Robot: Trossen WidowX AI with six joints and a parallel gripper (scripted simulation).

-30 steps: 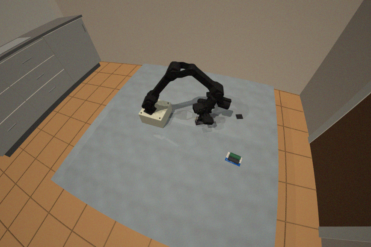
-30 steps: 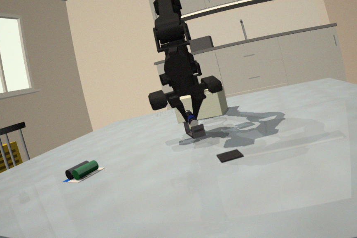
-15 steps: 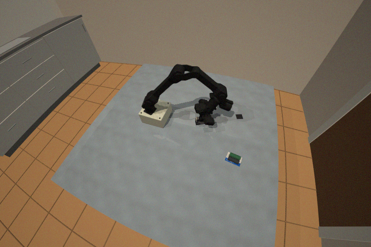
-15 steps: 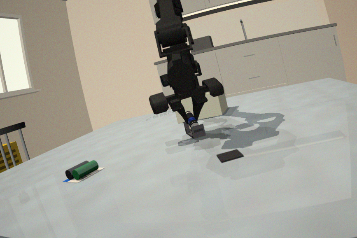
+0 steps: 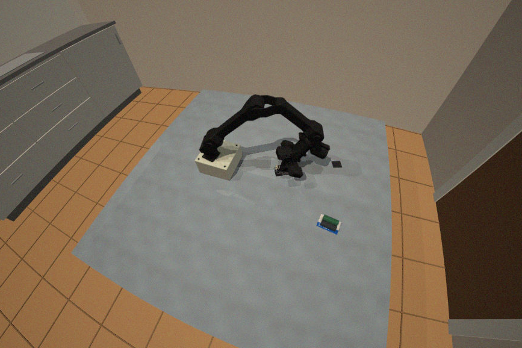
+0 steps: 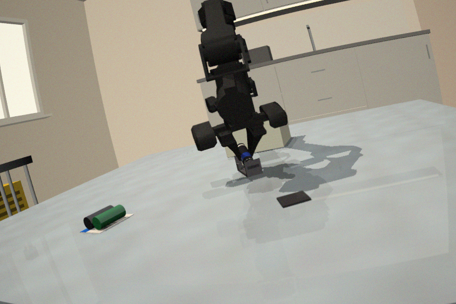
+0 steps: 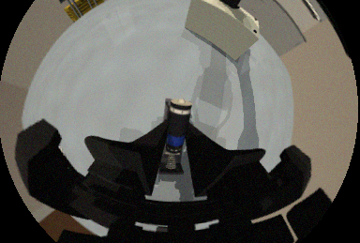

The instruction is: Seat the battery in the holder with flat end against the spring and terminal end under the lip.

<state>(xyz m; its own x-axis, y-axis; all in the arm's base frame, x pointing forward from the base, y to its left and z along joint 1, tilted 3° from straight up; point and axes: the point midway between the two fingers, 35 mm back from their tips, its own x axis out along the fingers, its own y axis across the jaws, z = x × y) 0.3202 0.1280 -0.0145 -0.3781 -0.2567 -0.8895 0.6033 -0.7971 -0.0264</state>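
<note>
Right now the battery is 10 mm above my gripper tip. Also, from my gripper tip: blister card (290 mm ahead, 150 mm to the right, 20 mm below).
</note>
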